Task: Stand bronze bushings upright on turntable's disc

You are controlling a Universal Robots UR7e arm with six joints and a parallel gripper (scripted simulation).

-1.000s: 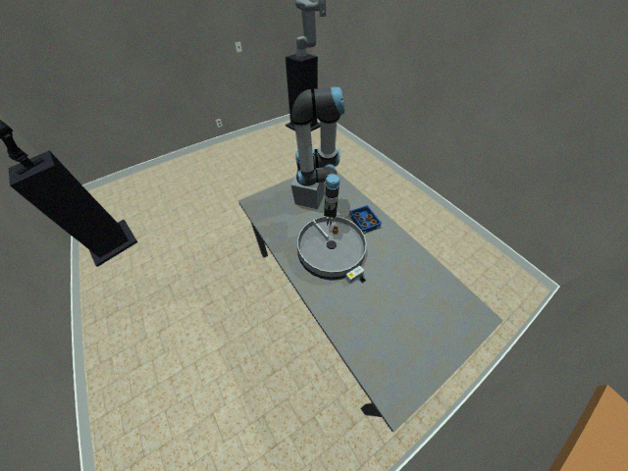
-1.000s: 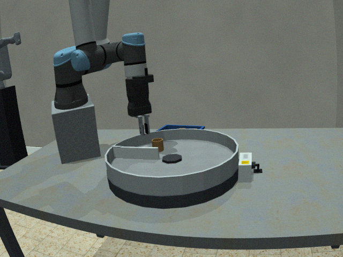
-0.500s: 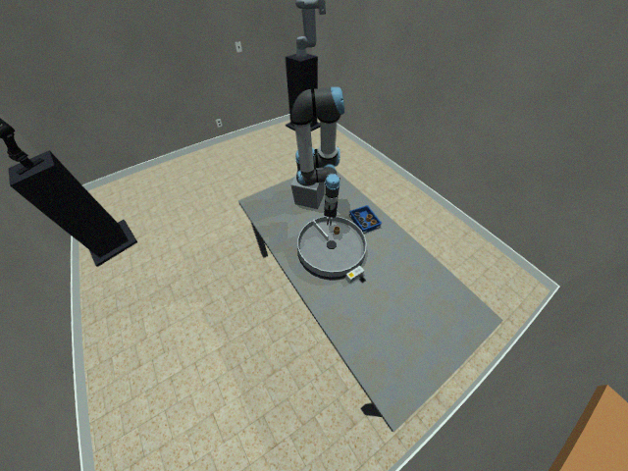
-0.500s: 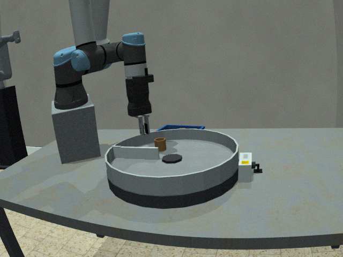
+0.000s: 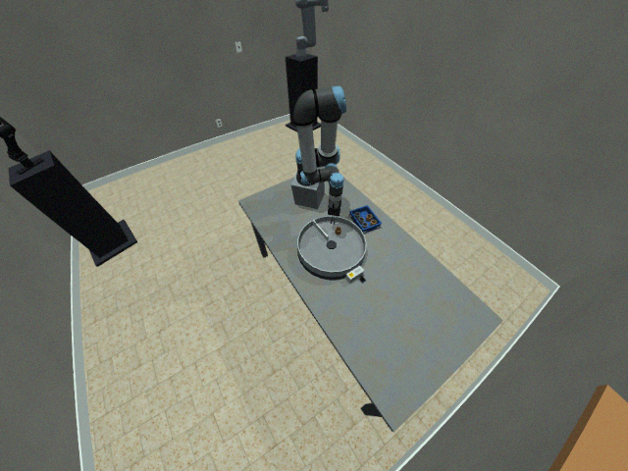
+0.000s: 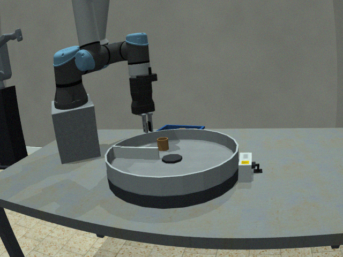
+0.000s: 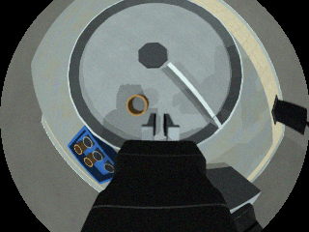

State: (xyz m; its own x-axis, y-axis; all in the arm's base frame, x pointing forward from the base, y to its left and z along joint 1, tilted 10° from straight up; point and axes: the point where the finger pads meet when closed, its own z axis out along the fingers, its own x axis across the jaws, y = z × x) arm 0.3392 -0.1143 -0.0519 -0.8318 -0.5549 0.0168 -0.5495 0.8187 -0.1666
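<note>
Right now my hand is 250 mm to the right of the blue crate, 120 mm above it and 90 mm short of it. Round my hand: turntable disc 100 mm to the right, 90 mm below, 80 mm ahead.
</note>
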